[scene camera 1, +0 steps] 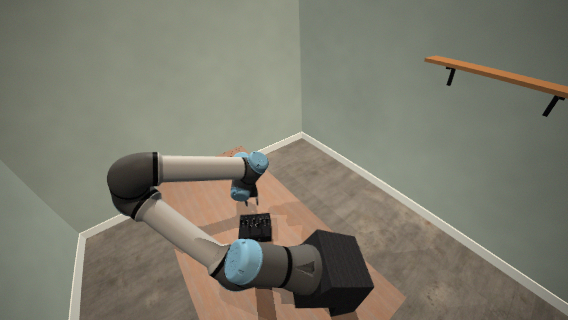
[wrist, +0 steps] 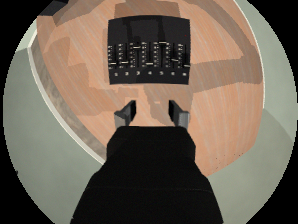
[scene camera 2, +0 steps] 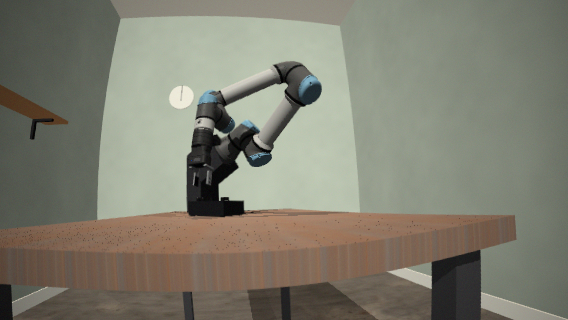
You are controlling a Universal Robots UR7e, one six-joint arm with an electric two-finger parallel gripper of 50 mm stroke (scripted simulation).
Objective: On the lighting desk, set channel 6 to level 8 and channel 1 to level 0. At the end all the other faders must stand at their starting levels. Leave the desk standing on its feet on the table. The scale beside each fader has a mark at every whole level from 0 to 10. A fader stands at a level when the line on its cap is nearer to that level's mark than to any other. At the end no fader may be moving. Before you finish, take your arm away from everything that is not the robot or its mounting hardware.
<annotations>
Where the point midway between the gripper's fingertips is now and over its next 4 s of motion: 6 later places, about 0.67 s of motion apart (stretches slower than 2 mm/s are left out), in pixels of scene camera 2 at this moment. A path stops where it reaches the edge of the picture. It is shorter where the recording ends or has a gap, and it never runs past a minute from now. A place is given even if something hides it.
My gripper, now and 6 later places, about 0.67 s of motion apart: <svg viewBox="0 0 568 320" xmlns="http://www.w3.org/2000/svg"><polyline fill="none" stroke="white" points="201,185 204,178 214,170 216,170 204,185 202,190 202,192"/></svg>
</annotations>
